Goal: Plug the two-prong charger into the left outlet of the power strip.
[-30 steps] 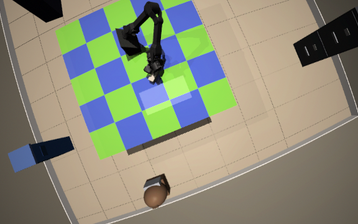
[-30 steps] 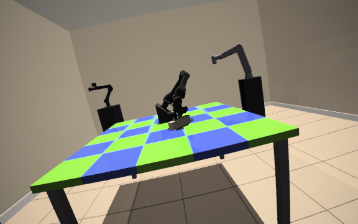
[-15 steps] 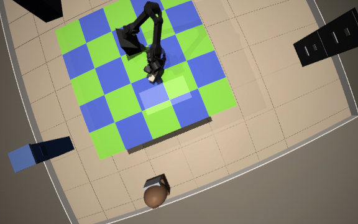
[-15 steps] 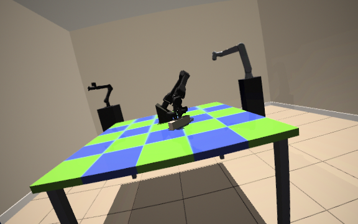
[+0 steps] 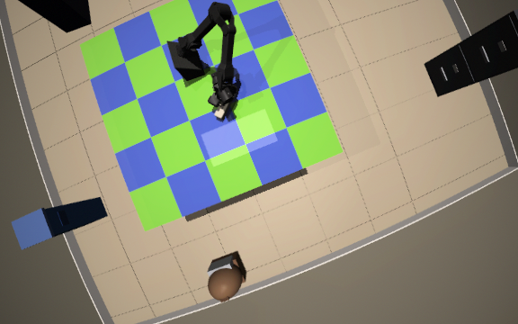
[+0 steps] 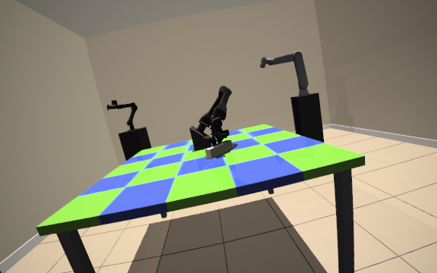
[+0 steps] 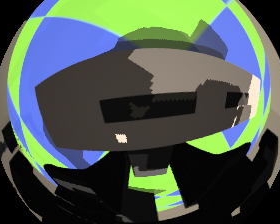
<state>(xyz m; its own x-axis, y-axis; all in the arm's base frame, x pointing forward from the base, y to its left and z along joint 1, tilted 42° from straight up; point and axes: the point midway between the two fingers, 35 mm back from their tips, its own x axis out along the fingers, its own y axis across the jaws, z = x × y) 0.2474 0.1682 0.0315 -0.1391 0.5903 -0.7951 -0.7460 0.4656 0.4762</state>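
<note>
The two-prong charger is 10 mm ahead of my gripper tip, 10 mm to the left of it and 10 mm above it.
</note>
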